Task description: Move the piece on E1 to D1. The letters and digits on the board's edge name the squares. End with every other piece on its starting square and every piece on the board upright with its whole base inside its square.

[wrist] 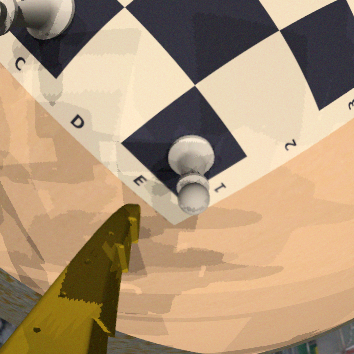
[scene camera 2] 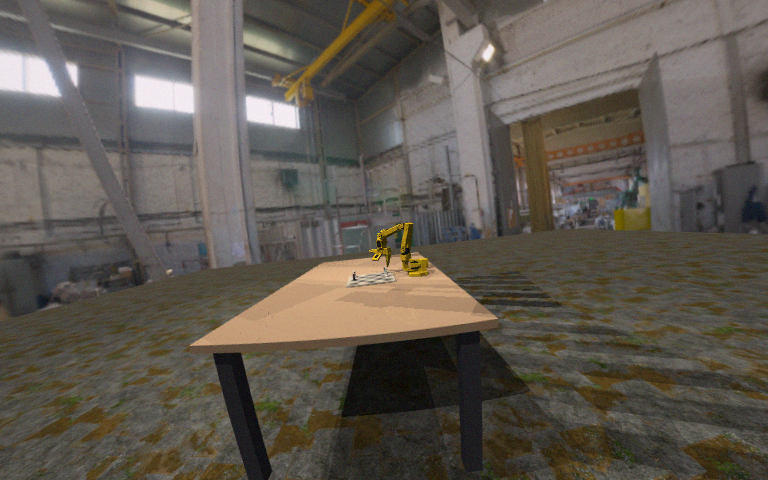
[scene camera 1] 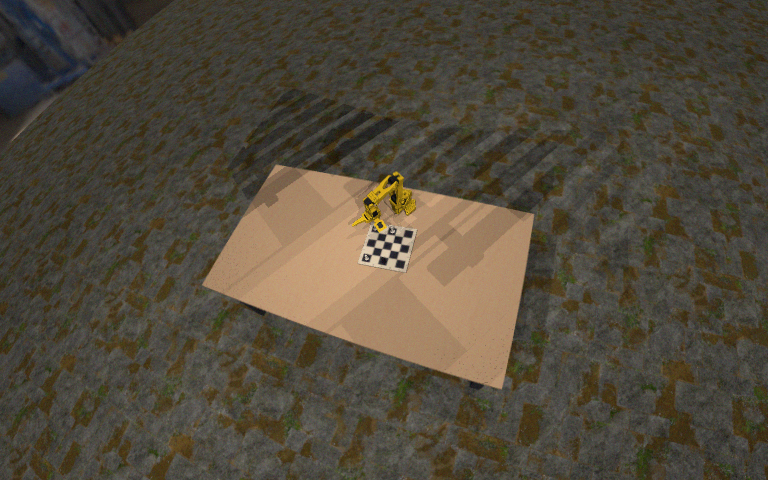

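Pixels of known places: hand at its tool point: [wrist: 138, 218] [scene camera 2: 387, 266]; arm's base at its link origin: [scene camera 2: 413, 274] [scene camera 1: 403, 210].
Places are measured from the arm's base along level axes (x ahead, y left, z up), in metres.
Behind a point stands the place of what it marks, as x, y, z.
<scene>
A white piece [wrist: 191, 156] {0.139, -0.086, 0.015} stands upright on dark square E1, its base inside the square. In scene camera 1 the piece is partly covered by the gripper and hard to make out. Pale square D1 [wrist: 125, 85] {0.133, -0.052, 0.006} beside it bears shadow and no piece. My gripper [scene camera 1: 368, 226] {0.122, -0.082, 0.041} [scene camera 2: 381, 263] {0.122, -0.082, 0.041} is fully open, above the E1 corner of the board [scene camera 1: 408, 254] {0.222, 0.097, 0.006} [scene camera 2: 370, 280] {0.204, 0.046, 0.006}. In the wrist view one notched jaw [wrist: 100, 280] {0.123, -0.072, 0.067} shows, its tip off the board's edge to the lower left of the piece; the moving jaw is out of the picture.
A second white piece [scene camera 1: 392, 230] {0.132, -0.006, 0.022} [wrist: 50, 15] {0.131, -0.013, 0.014} stands on C1, near D1. A third piece [scene camera 1: 367, 257] [scene camera 2: 354, 275] stands on E5, at the far corner along the E side. The yellow arm [scene camera 1: 390, 186] {0.056, -0.012, 0.240} [scene camera 2: 406, 243] {0.020, 0.014, 0.153} rises from the wooden table [scene camera 1: 317, 266] {0.387, -0.279, 0.000} [scene camera 2: 317, 316] {0.344, 0.434, 0.000} behind the board.
</scene>
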